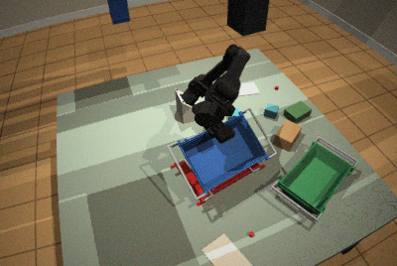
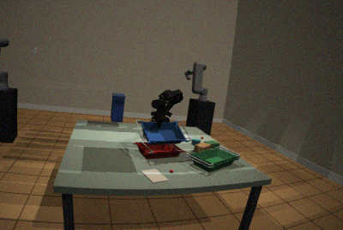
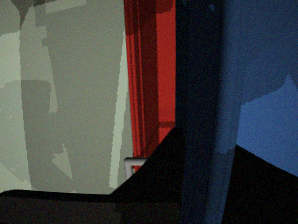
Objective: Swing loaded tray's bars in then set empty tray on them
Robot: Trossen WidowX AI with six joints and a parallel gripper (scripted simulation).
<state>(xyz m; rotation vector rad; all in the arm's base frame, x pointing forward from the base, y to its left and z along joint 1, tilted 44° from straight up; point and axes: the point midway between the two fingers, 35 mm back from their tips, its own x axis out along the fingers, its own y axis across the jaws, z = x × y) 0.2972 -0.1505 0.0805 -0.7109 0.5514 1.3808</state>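
Right now my gripper tip is 80 mm short of the blue tray and 10 mm above it. Also, from my gripper tip: green block 50 mm behind, 530 mm to the left, 160 mm below; then orange block 50 mm ahead, 370 mm to the left, 150 mm below.
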